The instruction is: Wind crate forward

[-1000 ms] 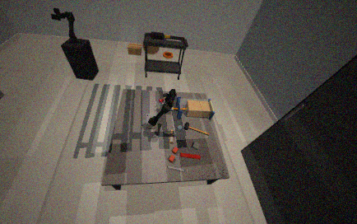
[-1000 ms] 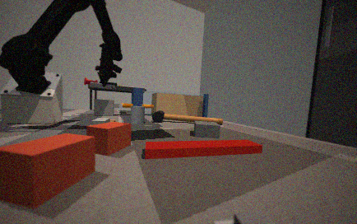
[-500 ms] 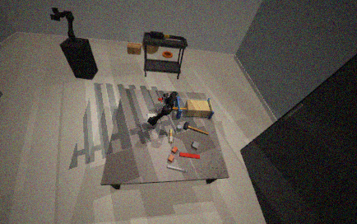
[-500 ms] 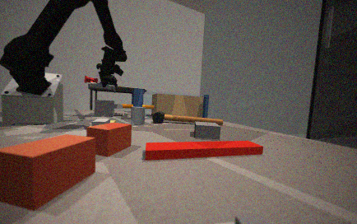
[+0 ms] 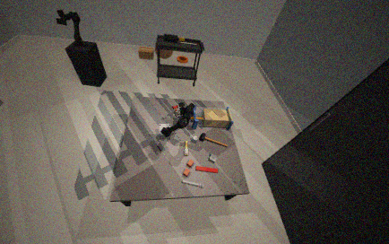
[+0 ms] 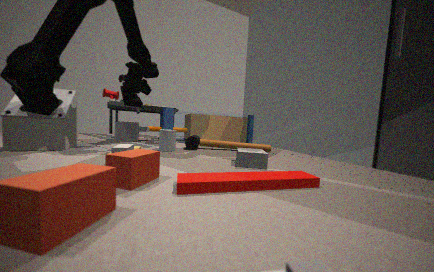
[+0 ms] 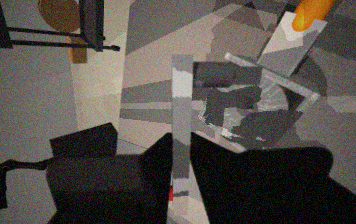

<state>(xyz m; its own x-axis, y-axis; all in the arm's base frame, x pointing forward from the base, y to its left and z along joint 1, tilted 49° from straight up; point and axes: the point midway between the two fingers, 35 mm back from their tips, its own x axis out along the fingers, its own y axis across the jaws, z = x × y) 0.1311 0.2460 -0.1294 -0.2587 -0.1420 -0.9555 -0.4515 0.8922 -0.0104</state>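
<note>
Now: gripper tip 6 cm past the red knob and 3 cm below it. The rest, counted from my gripper tip: winch handle: 1 cm behind, 1 cm above; grey winch: 2 cm to the right, 14 cm below; blue frame: 17 cm ahead, 1 cm to the left, 7 cm below.
</note>
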